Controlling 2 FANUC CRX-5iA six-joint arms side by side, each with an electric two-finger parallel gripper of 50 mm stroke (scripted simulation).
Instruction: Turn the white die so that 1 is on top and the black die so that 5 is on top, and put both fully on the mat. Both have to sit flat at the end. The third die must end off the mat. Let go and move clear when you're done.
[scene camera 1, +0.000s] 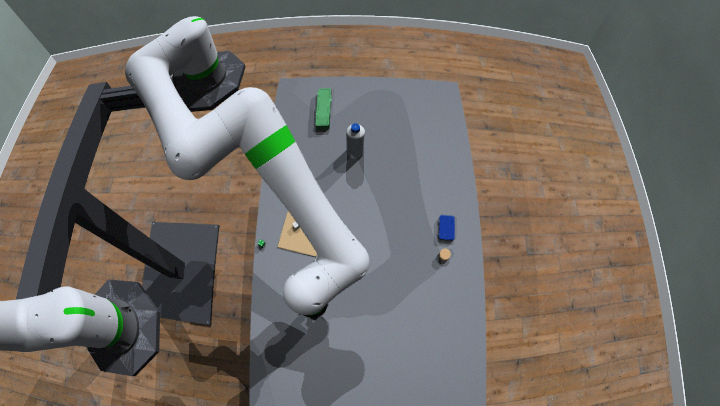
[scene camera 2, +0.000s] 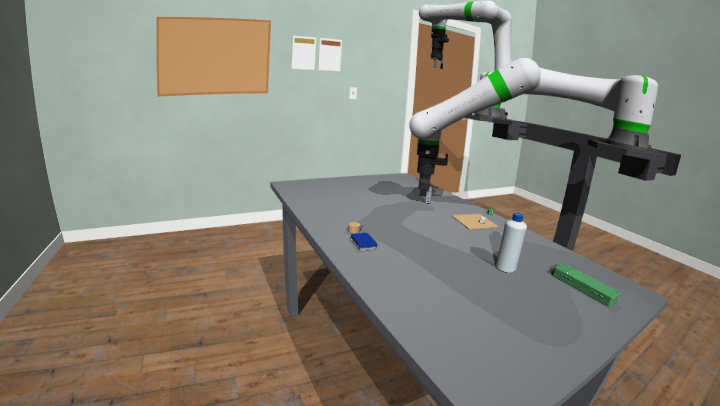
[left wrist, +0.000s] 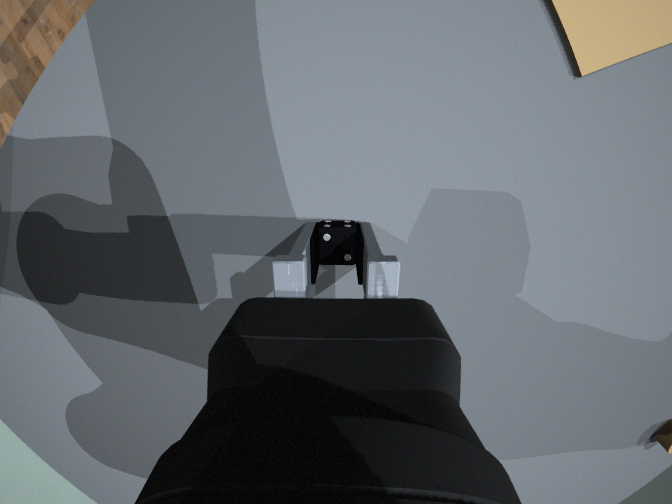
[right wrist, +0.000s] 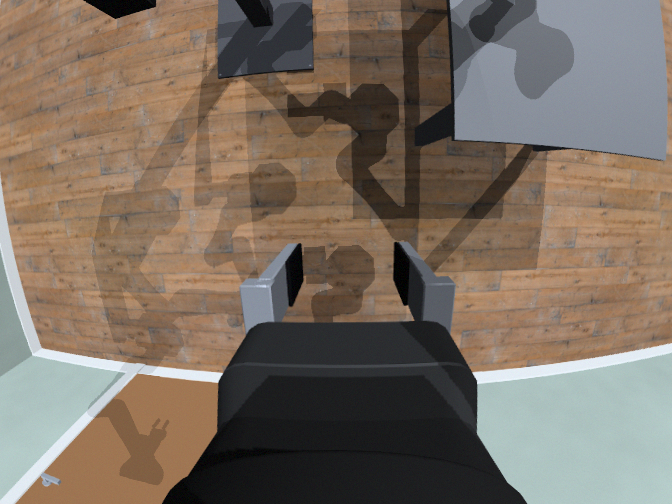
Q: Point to a green box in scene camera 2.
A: At 606, 295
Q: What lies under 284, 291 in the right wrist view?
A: My right gripper.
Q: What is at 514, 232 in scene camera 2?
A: A white bottle.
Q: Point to my left gripper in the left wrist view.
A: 337, 241
